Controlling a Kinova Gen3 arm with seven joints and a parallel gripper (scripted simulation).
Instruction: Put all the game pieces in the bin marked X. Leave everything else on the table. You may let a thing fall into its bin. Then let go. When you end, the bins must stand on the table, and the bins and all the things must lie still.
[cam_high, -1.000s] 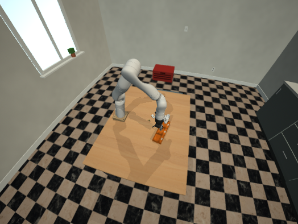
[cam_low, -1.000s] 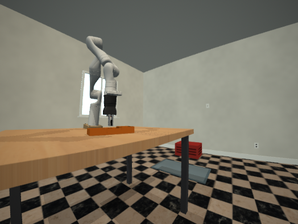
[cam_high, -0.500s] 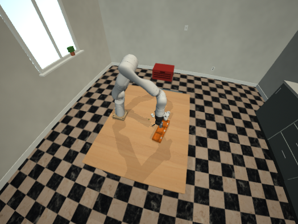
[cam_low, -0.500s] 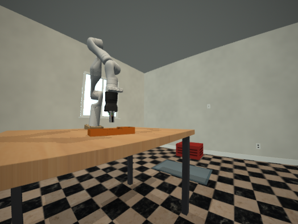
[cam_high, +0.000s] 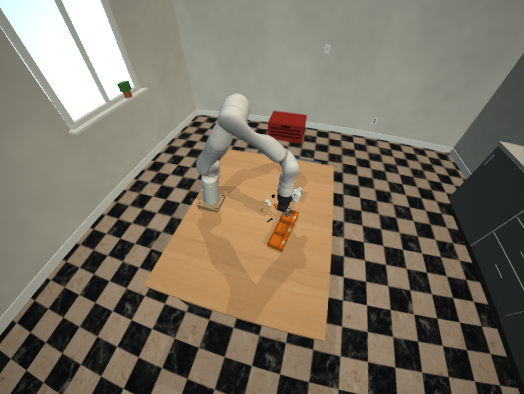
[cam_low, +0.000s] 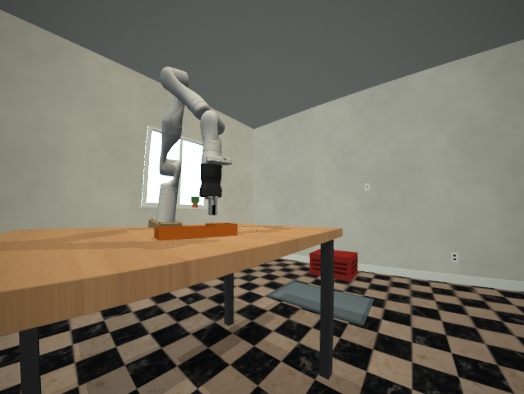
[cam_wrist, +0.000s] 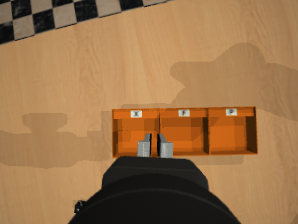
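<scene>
Now: the black die 16 cm to the left of my hand, 13 cm behind it and 8 cm below it. Round my hand: orange battery 8 cm to the left, 8 cm below, 8 cm behind; black screw 9 cm behind, 8 cm below, 2 cm to the right; orange bin row 7 cm below, 5 cm to the right.
</scene>
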